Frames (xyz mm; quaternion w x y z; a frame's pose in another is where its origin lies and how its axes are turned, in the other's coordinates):
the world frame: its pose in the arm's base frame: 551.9 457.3 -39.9 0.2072 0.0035 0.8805 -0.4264
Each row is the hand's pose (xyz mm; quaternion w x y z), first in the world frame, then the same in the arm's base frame.
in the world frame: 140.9 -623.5 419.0 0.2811 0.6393 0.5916 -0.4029
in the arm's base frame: 460.7 -278.7 144.9 0.6367 -0.0310 -0.0989 0.7641
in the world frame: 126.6 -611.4 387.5 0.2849 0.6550 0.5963 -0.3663
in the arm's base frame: 464.6 -244.9 158.4 0.6245 -0.0684 -0.0964 0.7720
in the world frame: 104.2 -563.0 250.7 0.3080 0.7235 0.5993 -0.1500
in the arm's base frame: 444.4 -107.3 205.7 0.5304 -0.2745 -0.0874 0.7973
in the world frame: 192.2 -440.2 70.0 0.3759 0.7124 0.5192 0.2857
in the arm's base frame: 321.0 91.7 180.8 0.2599 -0.6219 -0.1338 0.7265
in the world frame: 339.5 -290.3 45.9 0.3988 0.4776 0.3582 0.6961
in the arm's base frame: 205.1 180.1 27.5 0.0624 0.8660 0.2193 -0.4451
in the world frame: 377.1 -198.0 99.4 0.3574 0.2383 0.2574 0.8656
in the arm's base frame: 207.0 192.2 -85.0 0.2157 0.9225 0.2634 -0.1820
